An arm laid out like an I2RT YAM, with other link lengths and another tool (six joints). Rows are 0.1 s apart.
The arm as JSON. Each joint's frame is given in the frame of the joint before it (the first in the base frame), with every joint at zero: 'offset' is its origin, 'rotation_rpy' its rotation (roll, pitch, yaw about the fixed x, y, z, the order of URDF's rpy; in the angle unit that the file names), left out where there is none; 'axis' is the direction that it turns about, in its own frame. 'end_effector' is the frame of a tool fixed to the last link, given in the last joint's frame.
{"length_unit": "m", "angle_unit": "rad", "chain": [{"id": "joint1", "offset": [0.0, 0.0, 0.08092], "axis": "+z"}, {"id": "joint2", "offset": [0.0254, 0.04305, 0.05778], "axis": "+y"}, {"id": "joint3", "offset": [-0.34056, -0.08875, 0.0], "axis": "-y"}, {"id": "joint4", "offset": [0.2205, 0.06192, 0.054], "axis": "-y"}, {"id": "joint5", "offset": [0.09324, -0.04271, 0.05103], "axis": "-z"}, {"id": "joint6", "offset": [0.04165, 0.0, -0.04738], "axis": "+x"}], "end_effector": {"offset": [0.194, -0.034, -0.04], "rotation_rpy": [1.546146, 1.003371, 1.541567]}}
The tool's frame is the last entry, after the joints.
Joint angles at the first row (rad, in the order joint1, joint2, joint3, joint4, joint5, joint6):
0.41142 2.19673 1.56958 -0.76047 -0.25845 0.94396
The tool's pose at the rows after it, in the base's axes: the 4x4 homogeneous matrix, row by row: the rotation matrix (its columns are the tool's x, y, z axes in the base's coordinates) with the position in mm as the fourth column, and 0 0 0 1 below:
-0.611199, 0.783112, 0.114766, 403.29; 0.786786, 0.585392, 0.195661, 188.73; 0.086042, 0.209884, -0.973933, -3.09; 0, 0, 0, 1
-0.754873, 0.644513, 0.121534, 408.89; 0.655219, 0.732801, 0.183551, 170.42; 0.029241, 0.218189, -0.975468, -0.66; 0, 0, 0, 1
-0.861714, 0.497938, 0.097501, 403.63; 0.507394, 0.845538, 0.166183, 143.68; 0.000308, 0.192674, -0.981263, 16.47; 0, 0, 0, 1
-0.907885, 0.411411, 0.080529, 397.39; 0.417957, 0.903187, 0.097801, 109.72; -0.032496, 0.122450, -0.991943, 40.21; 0, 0, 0, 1
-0.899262, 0.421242, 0.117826, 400.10; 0.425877, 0.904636, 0.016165, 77.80; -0.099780, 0.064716, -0.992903, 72.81; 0, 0, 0, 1
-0.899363, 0.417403, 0.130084, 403.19; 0.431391, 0.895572, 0.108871, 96.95; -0.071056, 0.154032, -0.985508, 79.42; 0, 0, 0, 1
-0.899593, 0.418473, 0.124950, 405.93; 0.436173, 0.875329, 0.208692, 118.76; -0.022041, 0.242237, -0.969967, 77.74; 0, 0, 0, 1
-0.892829, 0.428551, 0.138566, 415.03; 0.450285, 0.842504, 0.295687, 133.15; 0.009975, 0.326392, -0.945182, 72.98; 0, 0, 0, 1
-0.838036, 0.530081, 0.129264, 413.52; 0.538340, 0.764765, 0.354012, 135.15; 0.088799, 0.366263, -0.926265, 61.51; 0, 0, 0, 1
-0.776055, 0.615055, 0.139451, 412.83; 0.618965, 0.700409, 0.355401, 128.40; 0.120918, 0.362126, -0.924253, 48.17; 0, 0, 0, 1
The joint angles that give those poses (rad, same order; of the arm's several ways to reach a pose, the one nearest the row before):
0.41028 2.19674 1.55549 -0.74713 -0.14935 0.77459
0.39921 2.18680 1.55699 -0.76200 -0.13638 0.56057
0.37405 2.15018 1.57414 -0.85124 -0.13180 0.34696
0.35037 2.11357 1.61764 -0.97638 -0.07534 0.21533
0.32672 2.06473 1.67180 -1.07213 0.01163 0.19740
0.31949 2.04680 1.67752 -1.05419 -0.07343 0.19818
0.31033 2.04987 1.67222 -1.01836 -0.17224 0.20505
0.28820 2.05557 1.64702 -0.94816 -0.25769 0.21496
0.24664 2.06816 1.59932 -0.88788 -0.32902 0.30004
0.21991 2.07274 1.54021 -0.82076 -0.33475 0.38280

